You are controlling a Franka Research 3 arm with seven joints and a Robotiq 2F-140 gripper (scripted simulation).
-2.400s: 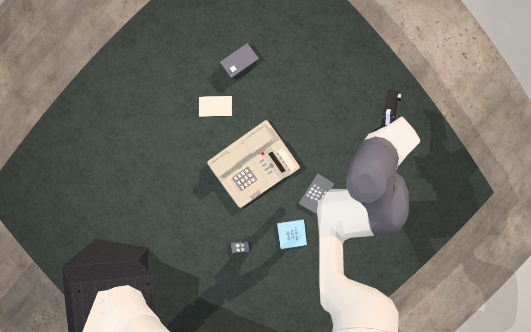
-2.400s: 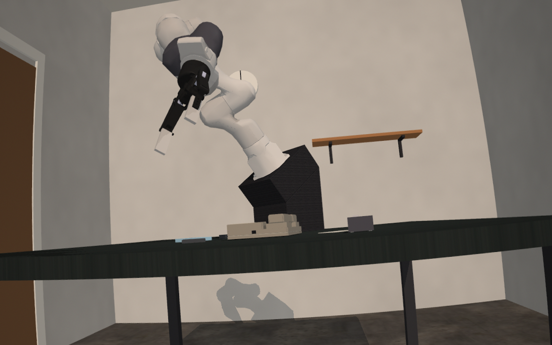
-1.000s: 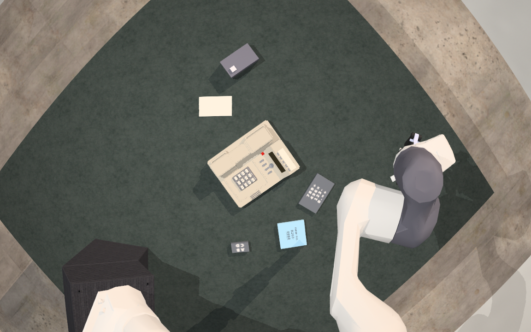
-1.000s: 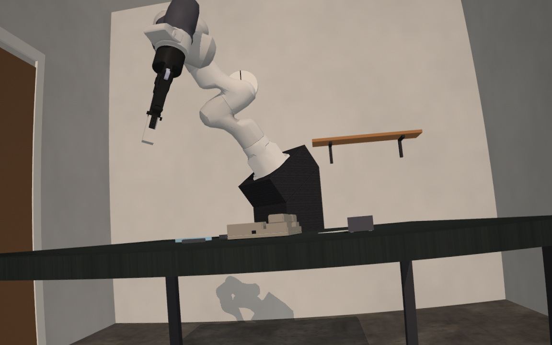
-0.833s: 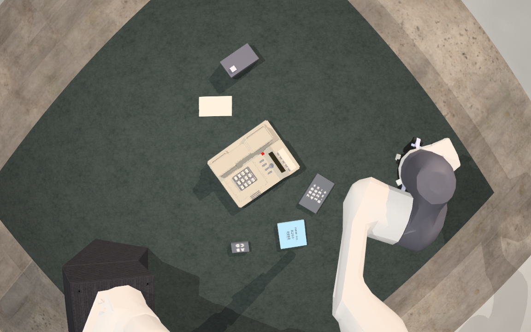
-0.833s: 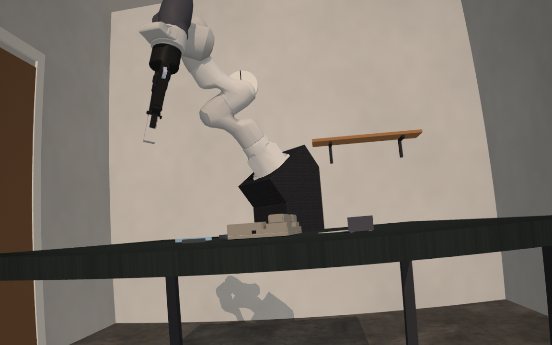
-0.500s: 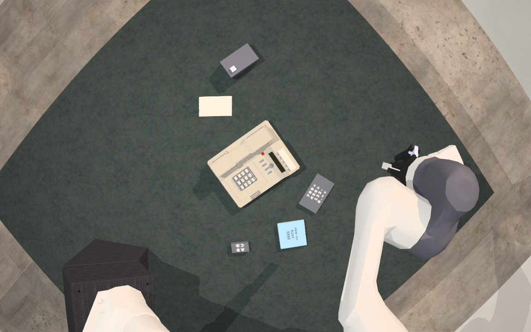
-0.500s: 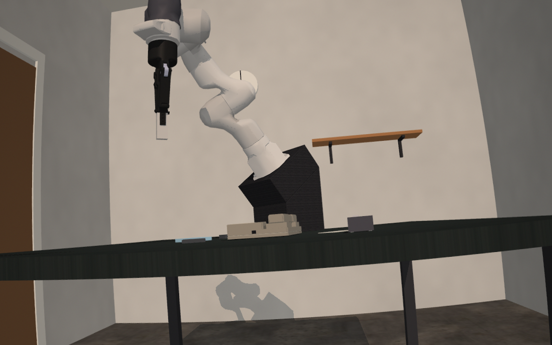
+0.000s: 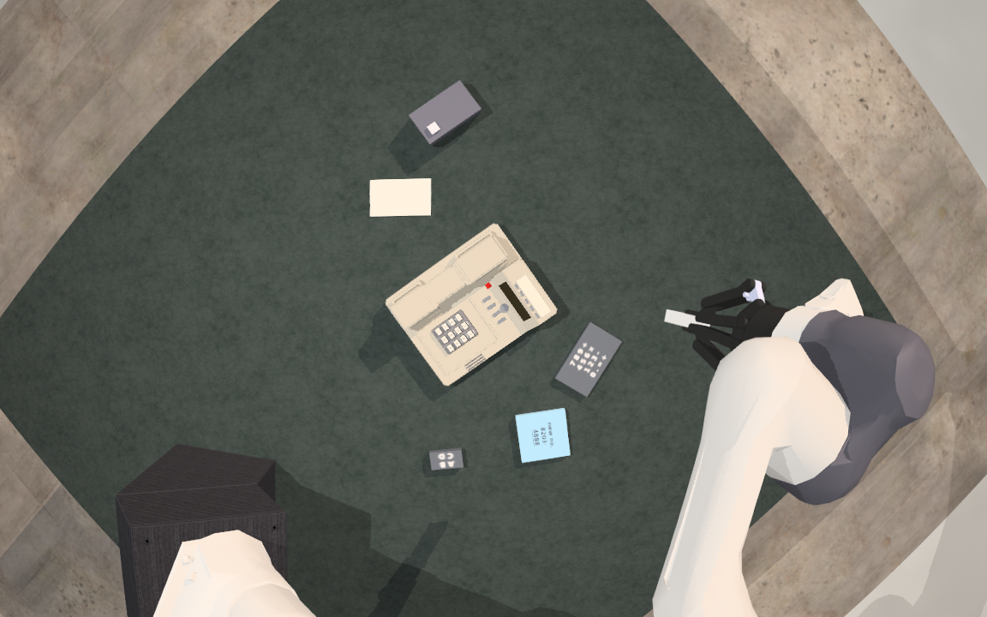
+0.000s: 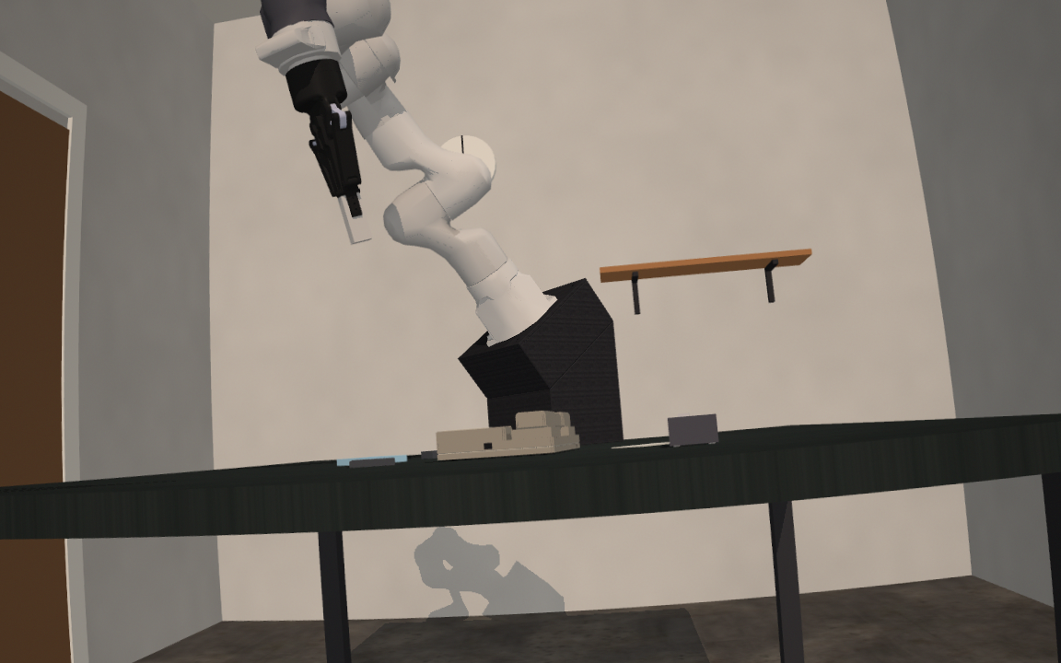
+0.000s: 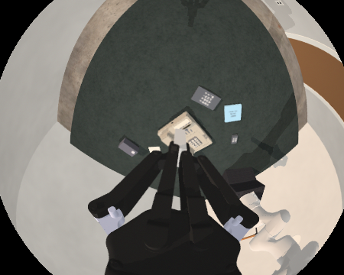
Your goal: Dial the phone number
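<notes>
The handset lies 16 cm behind my hand, 26 cm to the left of it and 29 cm below it. Also, from my hand: light blue note (28 cm behind, 2 cm to the right, 33 cm below); then blank cream card (10 cm behind, 40 cm to the left, 34 cm below); then dark grey keypad card (14 cm behind, 33 cm below).
</notes>
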